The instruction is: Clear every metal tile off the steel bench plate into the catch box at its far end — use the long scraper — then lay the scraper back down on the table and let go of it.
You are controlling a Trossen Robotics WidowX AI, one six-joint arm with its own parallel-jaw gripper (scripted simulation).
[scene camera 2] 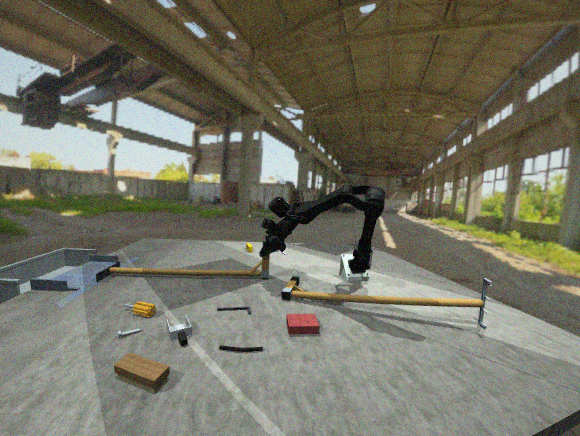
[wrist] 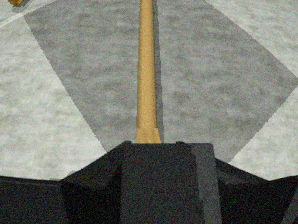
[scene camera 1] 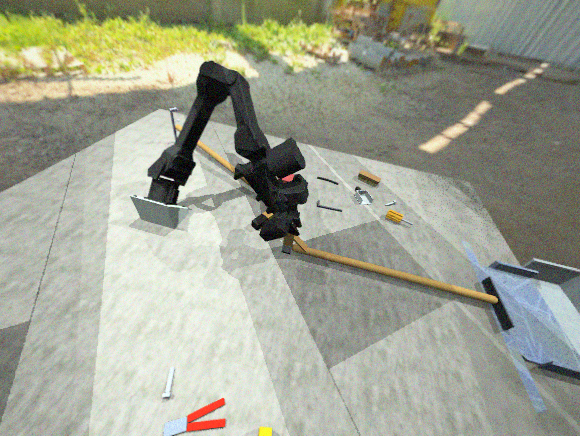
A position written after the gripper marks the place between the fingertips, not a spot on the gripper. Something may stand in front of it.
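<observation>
Long scraper [scene camera 1: 492, 296], [scene camera 2: 115, 268], [wrist: 153, 176]. Wooden block [scene camera 2: 135, 369]; out of frame in the wrist view. Gripper [scene camera 1: 299, 231], [scene camera 2: 260, 255], [wrist: 153, 148].
</observation>
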